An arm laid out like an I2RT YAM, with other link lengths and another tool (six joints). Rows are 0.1 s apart.
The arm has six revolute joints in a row. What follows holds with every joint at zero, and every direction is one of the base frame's.
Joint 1 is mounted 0.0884 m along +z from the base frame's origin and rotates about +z.
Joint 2 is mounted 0.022 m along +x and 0.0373 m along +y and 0.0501 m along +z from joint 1 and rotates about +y.
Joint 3 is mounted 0.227 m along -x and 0.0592 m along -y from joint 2 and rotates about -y.
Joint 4 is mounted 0.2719 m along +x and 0.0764 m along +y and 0.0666 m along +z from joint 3 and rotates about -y.
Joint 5 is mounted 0.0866 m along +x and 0.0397 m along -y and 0.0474 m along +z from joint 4 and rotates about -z.
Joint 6 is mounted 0.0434 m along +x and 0.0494 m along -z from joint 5 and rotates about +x.
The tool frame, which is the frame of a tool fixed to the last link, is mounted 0.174 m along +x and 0.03 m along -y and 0.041 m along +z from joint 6; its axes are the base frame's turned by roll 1.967, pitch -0.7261 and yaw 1.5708 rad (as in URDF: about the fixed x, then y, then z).
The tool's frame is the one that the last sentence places.
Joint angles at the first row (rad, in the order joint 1, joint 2, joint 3, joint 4, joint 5, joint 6):
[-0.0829, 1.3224, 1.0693, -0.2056, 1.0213, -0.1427]
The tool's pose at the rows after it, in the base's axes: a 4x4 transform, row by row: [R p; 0 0 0 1], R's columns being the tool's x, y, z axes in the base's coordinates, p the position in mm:
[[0.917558 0.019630 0.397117 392.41], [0.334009 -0.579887 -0.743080 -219.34], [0.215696 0.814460 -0.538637 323.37], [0 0 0 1]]
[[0.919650 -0.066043 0.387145 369.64], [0.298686 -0.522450 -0.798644 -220.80], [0.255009 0.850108 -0.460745 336.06], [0 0 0 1]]
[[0.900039 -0.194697 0.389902 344.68], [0.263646 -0.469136 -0.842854 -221.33], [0.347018 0.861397 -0.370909 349.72], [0 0 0 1]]
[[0.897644 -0.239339 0.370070 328.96], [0.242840 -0.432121 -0.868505 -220.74], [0.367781 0.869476 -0.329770 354.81], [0 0 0 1]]
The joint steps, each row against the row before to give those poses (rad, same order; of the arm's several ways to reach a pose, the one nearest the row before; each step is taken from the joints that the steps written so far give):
[0.0016, -0.0552, -0.0672, 0.0826, 0.0461, -0.0183]
[0.0015, -0.0629, -0.1133, 0.2037, 0.0735, -0.0919]
[0.0000, -0.0445, -0.1108, 0.2741, 0.0614, -0.0935]
[0.0000, -0.0200, -0.0646, 0.1675, 0.0355, -0.0936]

